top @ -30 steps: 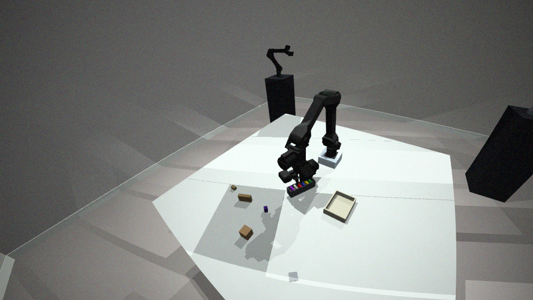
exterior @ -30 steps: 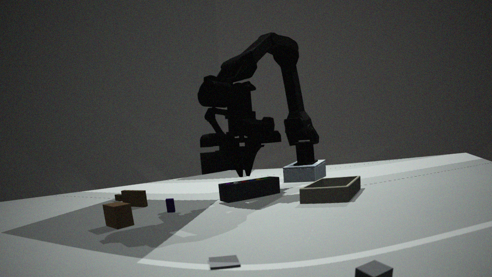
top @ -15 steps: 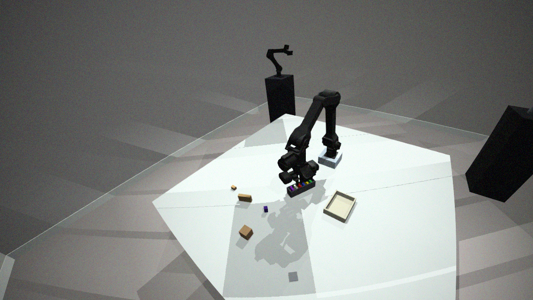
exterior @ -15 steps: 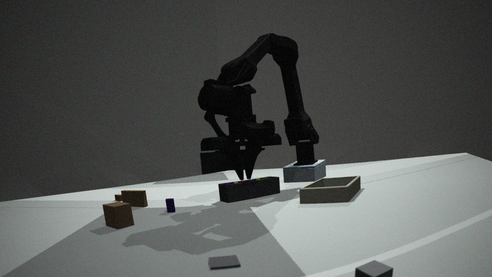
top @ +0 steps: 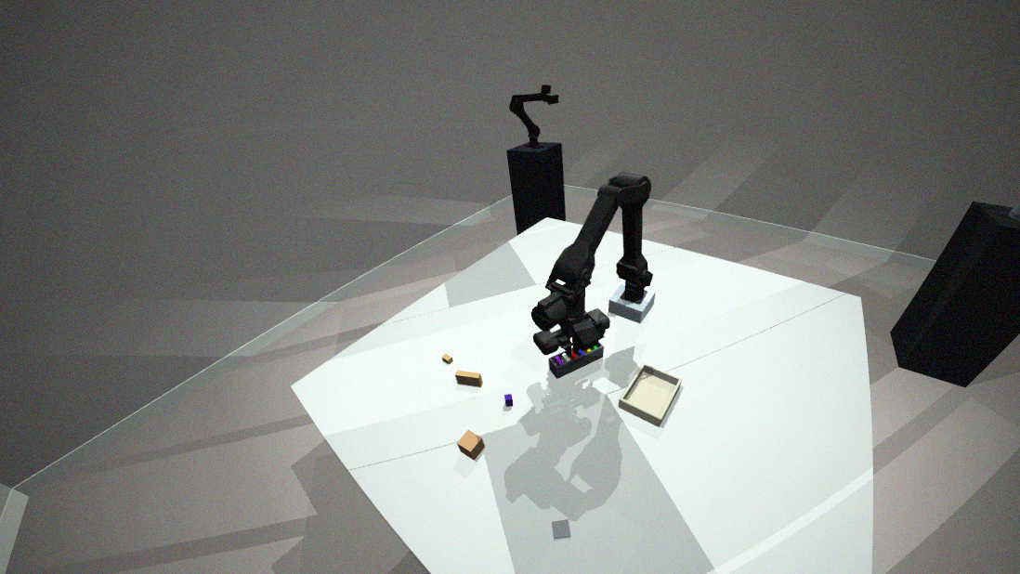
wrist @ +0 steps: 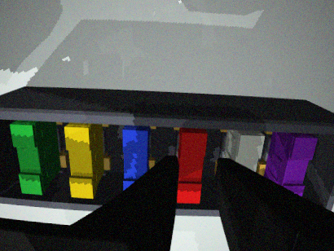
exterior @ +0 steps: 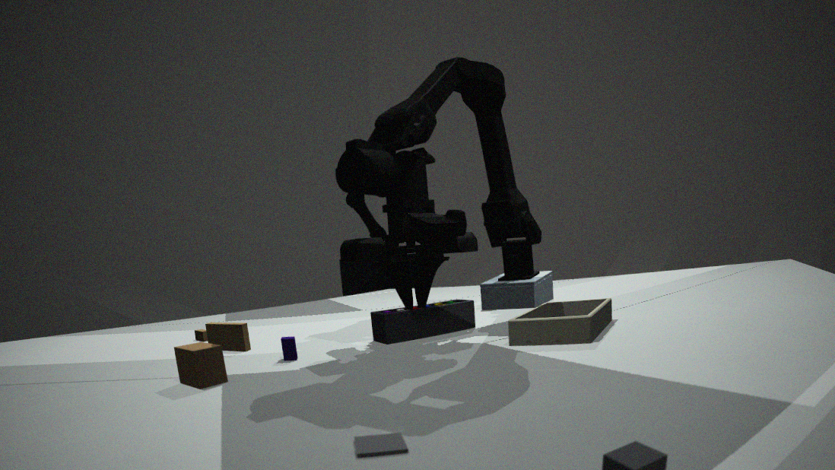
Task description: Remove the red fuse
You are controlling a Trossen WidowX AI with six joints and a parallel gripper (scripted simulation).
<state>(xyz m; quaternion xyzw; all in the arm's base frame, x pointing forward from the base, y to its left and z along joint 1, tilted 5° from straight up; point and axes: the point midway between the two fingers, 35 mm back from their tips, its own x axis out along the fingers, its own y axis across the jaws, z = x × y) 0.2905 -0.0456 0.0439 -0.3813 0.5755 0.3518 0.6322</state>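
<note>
Right now my gripper tip is 10 mm above the red fuse. Also, from my gripper tip: purple fuse: 40 mm ahead, 20 mm to the right, 10 mm below; then white fuse: 20 mm ahead, 10 mm to the right, 10 mm below; then blue fuse: 20 mm behind, 10 mm to the left, 10 mm below.
</note>
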